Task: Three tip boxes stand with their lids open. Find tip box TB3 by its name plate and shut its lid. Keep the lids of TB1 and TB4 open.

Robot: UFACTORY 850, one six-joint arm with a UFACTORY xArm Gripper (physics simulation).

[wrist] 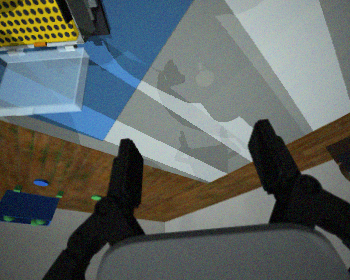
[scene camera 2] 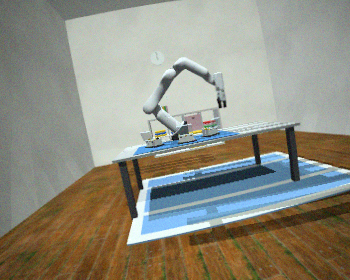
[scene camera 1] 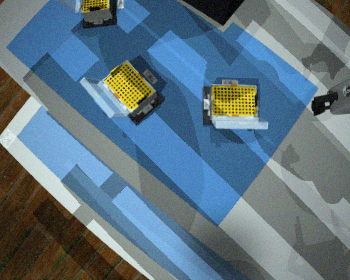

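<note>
Three tip boxes with yellow racks stand open: one right of centre (scene camera 1: 234, 100), one left of centre (scene camera 1: 129, 86) and one cut off at the top left (scene camera 1: 96, 6). Their clear lids hang open beside them. The name plates are too small and blurred to read, so I cannot tell which is TB3. Small boxes (scene camera 2: 154, 142) (scene camera 2: 186, 137) (scene camera 2: 211, 131) also show in scene camera 2. In the wrist view a yellow rack (wrist: 32, 22) and its open lid (wrist: 42, 82) show at the top left. My gripper (scene camera 2: 222, 104) (wrist: 192, 140) is open and empty, high above the table, apart from the boxes.
The boxes stand on a blue area (scene camera 1: 220, 202) (wrist: 150, 30) of the table (scene camera 1: 305, 150) (wrist: 280, 35). A black shape (scene camera 1: 212, 7) is at the top of scene camera 1. A shelf with coloured things stands behind the arm. A patterned rug (scene camera 2: 225, 220) lies under the table.
</note>
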